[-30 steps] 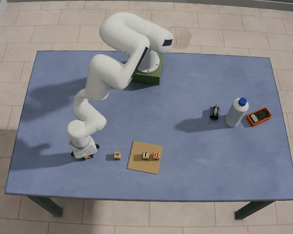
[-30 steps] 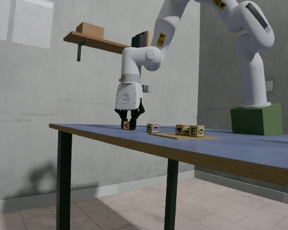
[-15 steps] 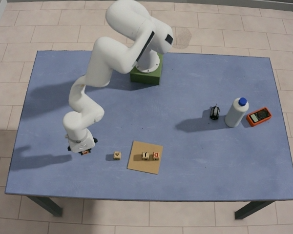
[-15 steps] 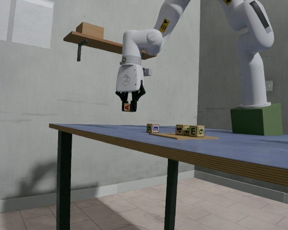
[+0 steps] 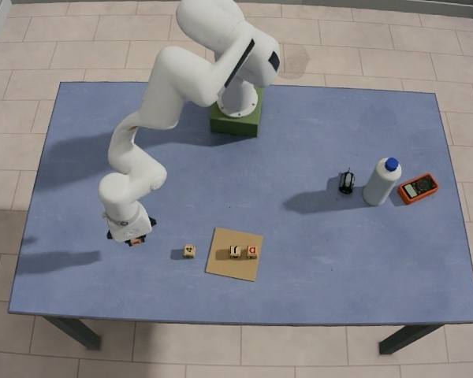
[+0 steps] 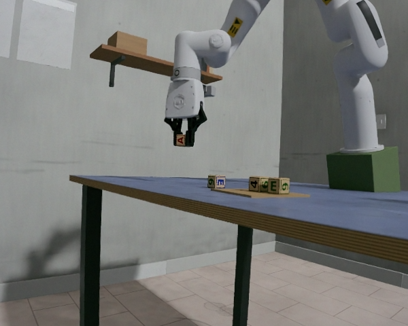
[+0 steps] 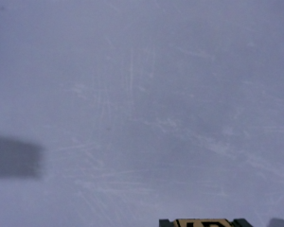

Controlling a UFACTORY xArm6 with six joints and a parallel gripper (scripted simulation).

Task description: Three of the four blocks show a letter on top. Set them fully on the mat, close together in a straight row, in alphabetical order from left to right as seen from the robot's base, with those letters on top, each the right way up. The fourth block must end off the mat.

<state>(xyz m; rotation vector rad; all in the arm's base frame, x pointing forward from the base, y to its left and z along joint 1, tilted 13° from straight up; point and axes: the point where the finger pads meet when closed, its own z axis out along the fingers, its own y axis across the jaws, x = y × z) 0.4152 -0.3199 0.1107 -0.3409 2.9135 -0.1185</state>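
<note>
Now: the tan mat 27 cm to the left of my hand, 12 cm below it and 3 cm ahead of it. Also, from my hand: black object 64 cm to the left, 16 cm behind, 10 cm below; wooden block 31 cm to the left, 10 cm below, 4 cm ahead; orange multimeter 86 cm to the left, 11 cm below, 11 cm behind.
</note>
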